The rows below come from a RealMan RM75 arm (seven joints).
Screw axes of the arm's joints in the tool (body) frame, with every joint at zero. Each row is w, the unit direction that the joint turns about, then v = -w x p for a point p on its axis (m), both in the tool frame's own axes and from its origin. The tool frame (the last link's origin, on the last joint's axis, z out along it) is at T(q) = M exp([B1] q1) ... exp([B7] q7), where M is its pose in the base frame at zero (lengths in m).
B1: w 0 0 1 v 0.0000 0.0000 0.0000
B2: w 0 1 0 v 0.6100 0.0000 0.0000
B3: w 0 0 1 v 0.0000 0.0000 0.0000
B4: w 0 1 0 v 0.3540 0.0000 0.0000
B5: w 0 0 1 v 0.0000 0.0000 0.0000
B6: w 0 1 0 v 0.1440 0.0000 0.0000
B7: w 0 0 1 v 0.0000 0.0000 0.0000
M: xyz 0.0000 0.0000 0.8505 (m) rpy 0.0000 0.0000 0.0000 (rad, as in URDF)
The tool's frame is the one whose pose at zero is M.
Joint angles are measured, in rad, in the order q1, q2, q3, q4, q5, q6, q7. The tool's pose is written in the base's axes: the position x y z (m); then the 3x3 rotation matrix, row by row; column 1 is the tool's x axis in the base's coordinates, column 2 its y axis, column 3 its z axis. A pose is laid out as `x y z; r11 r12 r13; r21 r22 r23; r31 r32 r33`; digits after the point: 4 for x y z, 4 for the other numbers.
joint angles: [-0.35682 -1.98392 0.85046 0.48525 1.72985 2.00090 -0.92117]
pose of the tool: -0.2748 0.2348 0.0228; 0.6918 0.1022 0.7148; 0.0361 -0.9936 0.1072; 0.7212 -0.0484 -0.6911
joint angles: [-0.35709 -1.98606 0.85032 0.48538 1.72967 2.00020 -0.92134]
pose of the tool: -0.2743 0.2348 0.0221; 0.6906 0.1026 0.7159; 0.0364 -0.9936 0.1072; 0.7223 -0.0480 -0.6899
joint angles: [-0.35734 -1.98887 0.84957 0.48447 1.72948 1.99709 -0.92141]
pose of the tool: -0.2739 0.2350 0.0210; 0.6894 0.1052 0.7167; 0.0376 -0.9933 0.1097; 0.7234 -0.0486 -0.6887
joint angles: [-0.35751 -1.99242 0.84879 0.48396 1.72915 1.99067 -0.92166]
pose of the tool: -0.2737 0.2355 0.0194; 0.6892 0.1098 0.7162; 0.0391 -0.9926 0.1146; 0.7235 -0.0509 -0.6884
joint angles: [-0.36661 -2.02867 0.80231 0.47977 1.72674 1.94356 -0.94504]
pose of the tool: -0.2687 0.2436 0.0097; 0.6670 0.1699 0.7254; 0.0565 -0.9824 0.1781; 0.7429 -0.0778 -0.6648
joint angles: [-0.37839 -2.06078 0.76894 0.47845 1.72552 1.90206 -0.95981]
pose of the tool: -0.2632 0.2510 0.0006; 0.6497 0.2123 0.7299; 0.0665 -0.9724 0.2235; 0.7572 -0.0967 -0.6459
